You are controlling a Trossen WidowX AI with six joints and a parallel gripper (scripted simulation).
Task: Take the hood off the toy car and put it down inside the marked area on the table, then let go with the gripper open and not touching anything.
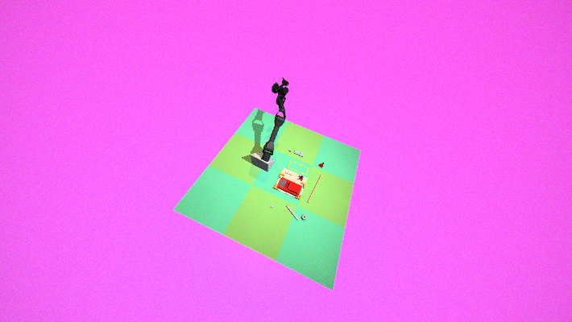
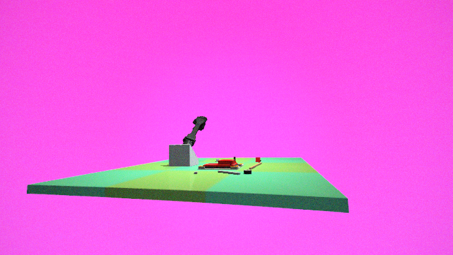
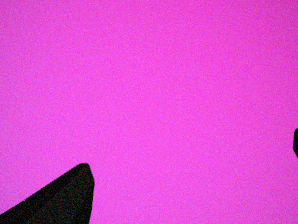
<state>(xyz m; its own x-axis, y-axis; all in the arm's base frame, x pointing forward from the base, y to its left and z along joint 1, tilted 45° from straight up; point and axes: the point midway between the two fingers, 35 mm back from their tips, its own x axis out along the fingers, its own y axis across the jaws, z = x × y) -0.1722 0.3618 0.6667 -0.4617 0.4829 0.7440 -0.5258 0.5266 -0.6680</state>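
My gripper tip is now 88 cm to the left of the red hood, 47 cm short of it and 35 cm above it. From my gripper tip the other things lie so: thin orange rod 80 cm to the right, 66 cm ahead, 38 cm below; then wheel 108 cm to the right, 62 cm ahead, 38 cm below; then grey rod 108 cm to the right, 52 cm ahead, 39 cm below.
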